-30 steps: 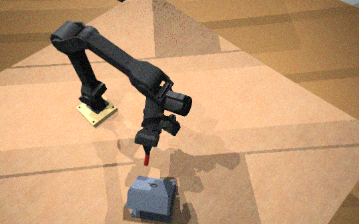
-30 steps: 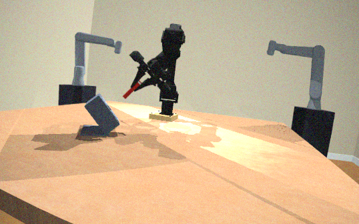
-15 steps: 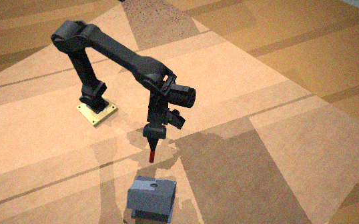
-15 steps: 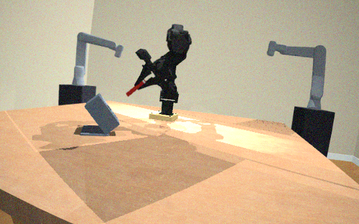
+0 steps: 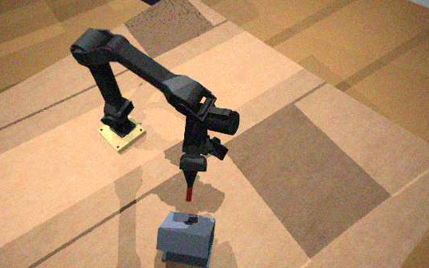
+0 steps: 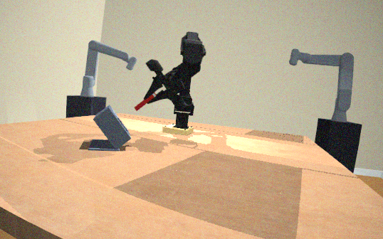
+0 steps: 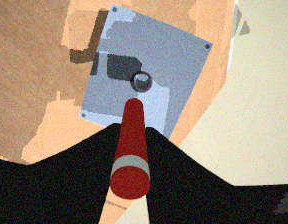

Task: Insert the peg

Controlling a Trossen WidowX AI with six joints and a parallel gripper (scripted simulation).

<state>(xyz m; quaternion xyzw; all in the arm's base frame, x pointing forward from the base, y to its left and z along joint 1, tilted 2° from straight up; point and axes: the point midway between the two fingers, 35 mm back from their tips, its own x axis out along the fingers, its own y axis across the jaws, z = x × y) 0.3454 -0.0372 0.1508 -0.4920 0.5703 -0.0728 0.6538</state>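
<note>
The sloped panel lies 5 cm ahead of my gripper tip, 9 cm to the right of it and 8 cm below it. Round my gripper tip: peg (1 cm behind, 1 cm to the left, 1 cm above); then panel foot (6 cm ahead, 10 cm to the right, 14 cm below).
</note>
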